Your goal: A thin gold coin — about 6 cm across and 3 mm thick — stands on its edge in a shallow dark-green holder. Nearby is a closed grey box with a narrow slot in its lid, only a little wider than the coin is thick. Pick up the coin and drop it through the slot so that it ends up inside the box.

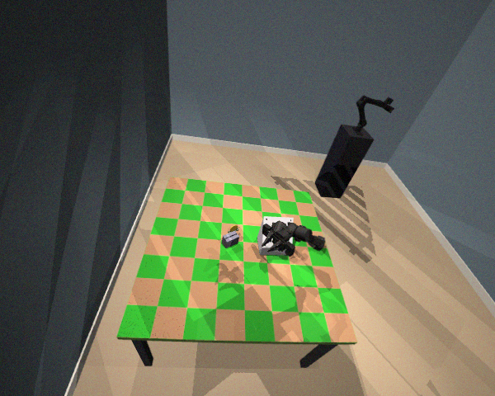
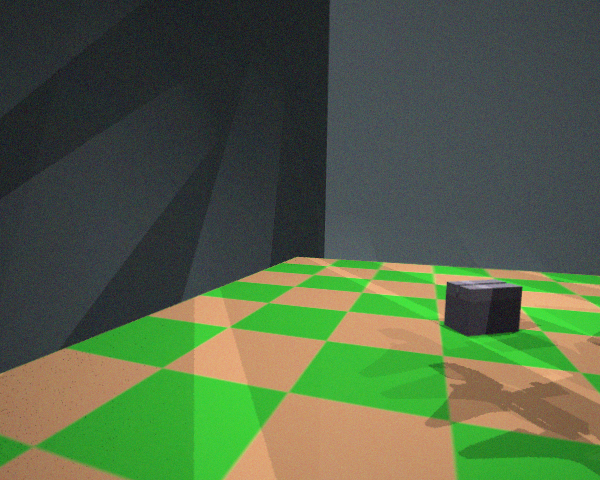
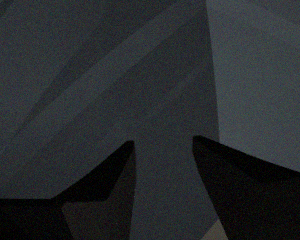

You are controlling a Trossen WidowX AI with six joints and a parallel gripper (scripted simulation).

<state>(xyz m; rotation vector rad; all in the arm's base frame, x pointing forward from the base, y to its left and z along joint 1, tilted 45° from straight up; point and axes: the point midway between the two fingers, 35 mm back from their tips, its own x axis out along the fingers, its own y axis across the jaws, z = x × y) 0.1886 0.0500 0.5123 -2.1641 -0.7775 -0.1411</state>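
The coin lies 52 cm to the right of my gripper tip, 49 cm below it and 6 cm ahead of it.
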